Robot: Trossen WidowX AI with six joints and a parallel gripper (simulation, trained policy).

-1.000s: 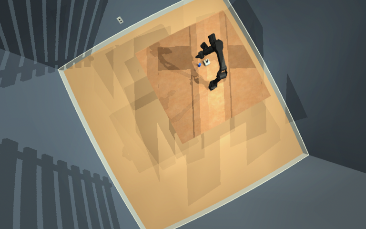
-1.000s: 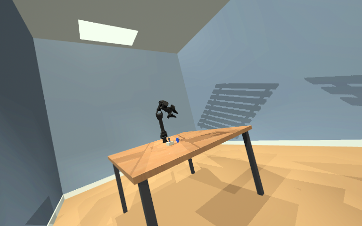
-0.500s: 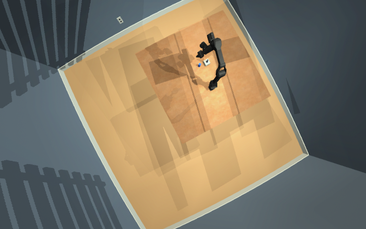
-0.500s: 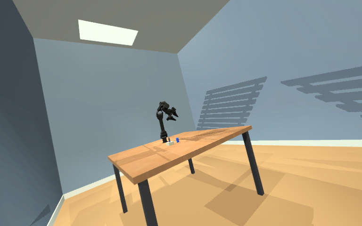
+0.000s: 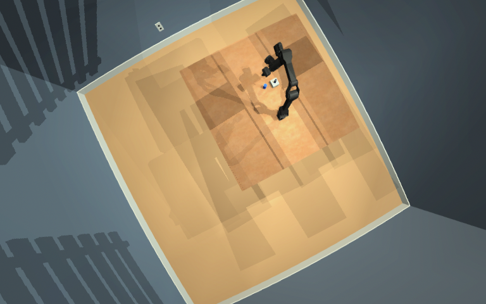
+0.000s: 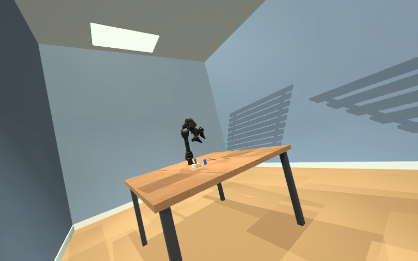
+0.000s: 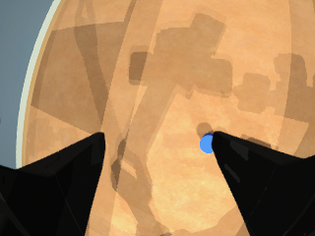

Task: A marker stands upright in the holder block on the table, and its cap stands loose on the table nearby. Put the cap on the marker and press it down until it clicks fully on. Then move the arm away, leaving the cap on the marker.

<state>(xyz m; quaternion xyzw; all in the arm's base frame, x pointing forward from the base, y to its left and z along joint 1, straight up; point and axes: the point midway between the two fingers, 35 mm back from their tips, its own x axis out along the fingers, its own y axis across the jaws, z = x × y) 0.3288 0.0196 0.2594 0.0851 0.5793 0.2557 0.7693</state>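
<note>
Right now the blue cap is 20 mm behind my gripper tip, 30 mm to the right of it and 200 mm below it. The rest, counted from my gripper tip: white holder block: 30 mm behind, 130 mm to the right, 210 mm below.
</note>
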